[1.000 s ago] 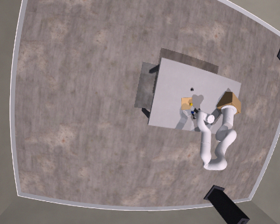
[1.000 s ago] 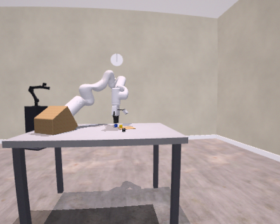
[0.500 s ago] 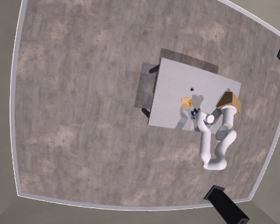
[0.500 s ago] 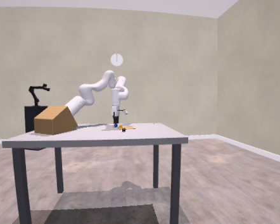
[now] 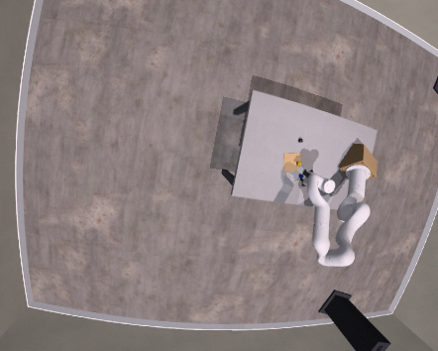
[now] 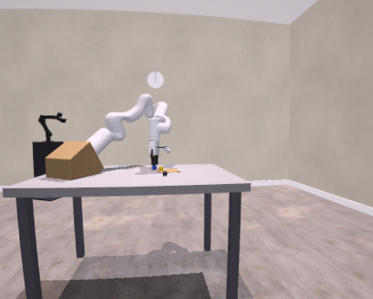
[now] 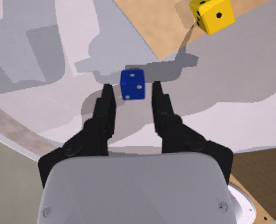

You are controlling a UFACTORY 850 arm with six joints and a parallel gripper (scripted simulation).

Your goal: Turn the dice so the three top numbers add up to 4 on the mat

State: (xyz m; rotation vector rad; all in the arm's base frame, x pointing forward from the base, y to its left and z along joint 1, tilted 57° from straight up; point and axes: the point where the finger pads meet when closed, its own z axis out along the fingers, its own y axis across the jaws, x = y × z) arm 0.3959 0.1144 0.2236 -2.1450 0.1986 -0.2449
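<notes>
The blue die lies 40 mm below my hand. Also, from my hand: yellow die: 70 mm to the right, 70 mm ahead, 30 mm below; tan mat: 110 mm ahead, 50 mm to the right, 50 mm below; black die: 230 mm to the right, 140 mm ahead, 40 mm below.
</notes>
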